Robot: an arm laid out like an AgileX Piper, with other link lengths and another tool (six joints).
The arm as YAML. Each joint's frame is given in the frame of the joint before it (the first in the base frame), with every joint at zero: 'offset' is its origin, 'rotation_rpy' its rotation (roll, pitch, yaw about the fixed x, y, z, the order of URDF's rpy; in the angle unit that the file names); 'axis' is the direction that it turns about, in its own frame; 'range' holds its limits. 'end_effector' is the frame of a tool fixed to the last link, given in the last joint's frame.
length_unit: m
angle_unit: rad
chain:
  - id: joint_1
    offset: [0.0, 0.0, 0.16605]
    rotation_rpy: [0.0, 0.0, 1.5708]
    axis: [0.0, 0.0, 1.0]
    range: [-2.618, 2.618]
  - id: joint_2
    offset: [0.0, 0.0, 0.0]
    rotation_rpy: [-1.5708, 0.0, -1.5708]
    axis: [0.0, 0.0, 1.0]
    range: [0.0, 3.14]
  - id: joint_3
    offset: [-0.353, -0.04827, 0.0]
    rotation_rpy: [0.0, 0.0, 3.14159]
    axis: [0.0, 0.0, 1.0]
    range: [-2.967, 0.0]
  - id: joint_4
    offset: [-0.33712, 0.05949, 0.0]
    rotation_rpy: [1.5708, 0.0, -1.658]
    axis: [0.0, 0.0, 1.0]
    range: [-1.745, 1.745]
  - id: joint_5
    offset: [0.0, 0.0, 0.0]
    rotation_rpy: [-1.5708, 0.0, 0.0]
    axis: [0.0, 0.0, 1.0]
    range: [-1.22, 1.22]
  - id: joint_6
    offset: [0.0, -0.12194, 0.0]
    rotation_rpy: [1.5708, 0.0, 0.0]
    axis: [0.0, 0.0, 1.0]
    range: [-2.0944, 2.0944]
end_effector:
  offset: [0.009, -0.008, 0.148]
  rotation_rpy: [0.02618, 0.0, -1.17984]
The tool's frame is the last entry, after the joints.
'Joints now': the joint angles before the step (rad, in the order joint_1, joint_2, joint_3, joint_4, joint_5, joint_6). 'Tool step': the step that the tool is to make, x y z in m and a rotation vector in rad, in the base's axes. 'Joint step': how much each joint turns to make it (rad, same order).
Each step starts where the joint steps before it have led.
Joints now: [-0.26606 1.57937 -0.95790 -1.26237 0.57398 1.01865]
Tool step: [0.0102 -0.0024 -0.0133 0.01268 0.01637 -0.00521]
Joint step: [-0.00011 0.04914 -0.02933 0.00830 0.00003 0.00134]
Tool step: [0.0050 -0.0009 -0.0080 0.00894 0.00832 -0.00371]
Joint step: [-0.00001 0.02602 -0.01453 0.00593 -0.00061 0.00177]
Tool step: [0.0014 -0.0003 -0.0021 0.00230 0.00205 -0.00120]
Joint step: [-0.00002 0.00715 -0.00425 0.00153 -0.00001 0.00062]
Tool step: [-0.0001 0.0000 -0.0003 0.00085 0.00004 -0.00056]
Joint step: [-0.00018 0.00026 0.00013 0.00075 -0.00015 0.00016]
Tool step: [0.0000 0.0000 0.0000 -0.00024 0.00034 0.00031]
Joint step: [0.00001 0.00000 0.00002 -0.00003 0.00000 -0.00048]
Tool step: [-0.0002 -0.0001 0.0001 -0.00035 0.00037 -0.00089]
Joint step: [0.00016 -0.00009 -0.00015 0.00038 0.00122 -0.00021]
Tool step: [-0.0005 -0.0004 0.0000 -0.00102 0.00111 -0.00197]
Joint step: [0.00000 0.00020 -0.00004 -0.00022 0.00243 0.00025]
